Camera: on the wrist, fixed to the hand. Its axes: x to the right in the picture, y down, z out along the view.
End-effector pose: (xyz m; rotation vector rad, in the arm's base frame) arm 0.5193 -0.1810 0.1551 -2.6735 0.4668 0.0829
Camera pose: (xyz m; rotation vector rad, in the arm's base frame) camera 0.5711 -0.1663 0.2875 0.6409 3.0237 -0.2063
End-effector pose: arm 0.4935 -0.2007 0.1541 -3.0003 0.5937 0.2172
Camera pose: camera 0.5641 -0.1461 0.2658 -0.6305 -2.9496 0.7504
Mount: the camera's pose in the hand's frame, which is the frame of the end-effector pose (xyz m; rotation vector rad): 0.0272 -0.0826 -0.1135 -0.3238 -0.8025 -2.9525
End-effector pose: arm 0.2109 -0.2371 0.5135 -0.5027 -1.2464 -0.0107
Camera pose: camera 0.2994 -0.3457 0.5422 -1.3257 1.2770 2.1517
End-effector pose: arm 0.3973 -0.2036 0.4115 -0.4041 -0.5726 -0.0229
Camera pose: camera 0.4686 -0.3202 0.3694 -0.4828 1.3284 2.6382
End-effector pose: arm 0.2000 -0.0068 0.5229 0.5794 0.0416 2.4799
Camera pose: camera 0.1775 0.0878 0.4180 0.4178 0.0714 -0.6264
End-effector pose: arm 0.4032 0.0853 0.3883 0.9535 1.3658 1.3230
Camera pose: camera 0.2942 0.0772 0.2961 -0.9597 0.4638 -1.0842
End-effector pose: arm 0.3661 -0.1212 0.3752 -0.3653 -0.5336 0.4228
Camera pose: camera 0.4743 -0.2039 0.3315 0.5778 -1.2775 -2.4907
